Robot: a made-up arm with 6 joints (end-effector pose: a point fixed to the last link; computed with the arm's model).
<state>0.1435 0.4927 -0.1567 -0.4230 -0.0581 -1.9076</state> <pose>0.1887 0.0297 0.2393 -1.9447 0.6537 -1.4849</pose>
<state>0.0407 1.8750 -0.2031 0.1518 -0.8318 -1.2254</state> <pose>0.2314 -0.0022 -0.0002 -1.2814 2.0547 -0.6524</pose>
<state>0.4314 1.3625 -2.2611 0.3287 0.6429 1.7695</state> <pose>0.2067 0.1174 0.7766 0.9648 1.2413 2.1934</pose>
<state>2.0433 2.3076 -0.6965 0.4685 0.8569 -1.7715</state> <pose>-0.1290 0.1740 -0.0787 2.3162 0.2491 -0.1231</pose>
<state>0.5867 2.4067 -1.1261 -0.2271 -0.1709 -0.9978</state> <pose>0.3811 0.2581 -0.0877 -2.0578 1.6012 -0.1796</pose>
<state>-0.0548 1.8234 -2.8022 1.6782 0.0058 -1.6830</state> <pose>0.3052 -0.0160 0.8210 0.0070 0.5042 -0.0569</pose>
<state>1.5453 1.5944 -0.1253 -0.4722 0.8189 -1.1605</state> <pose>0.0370 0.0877 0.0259 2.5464 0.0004 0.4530</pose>
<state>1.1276 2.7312 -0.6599 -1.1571 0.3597 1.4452</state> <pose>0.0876 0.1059 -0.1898 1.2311 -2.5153 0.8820</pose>
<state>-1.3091 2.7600 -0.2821 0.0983 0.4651 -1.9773</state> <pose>-0.0035 0.0307 -0.0747 -0.6656 2.3710 1.8369</pose>
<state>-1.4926 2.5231 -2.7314 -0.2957 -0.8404 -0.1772</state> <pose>0.0721 -0.6299 0.4947 0.0671 0.5746 -1.7759</pose>
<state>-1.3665 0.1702 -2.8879 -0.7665 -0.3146 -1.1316</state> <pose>-0.1251 0.7139 0.3222 -0.2612 1.9520 2.1622</pose>
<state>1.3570 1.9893 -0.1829 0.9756 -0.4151 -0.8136</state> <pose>0.0658 0.1392 -0.0438 -1.6228 2.3202 -0.2704</pose>
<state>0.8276 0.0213 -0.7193 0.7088 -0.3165 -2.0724</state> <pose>-0.0053 -0.0369 0.5312 -0.4006 0.4256 -0.6006</pose>
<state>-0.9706 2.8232 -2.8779 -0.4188 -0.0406 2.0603</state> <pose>0.4176 -0.6071 0.2851 1.3625 0.3837 0.5691</pose>
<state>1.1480 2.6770 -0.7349 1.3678 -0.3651 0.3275</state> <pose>0.1167 0.1707 -0.1976 0.6869 2.7133 -0.3660</pose>
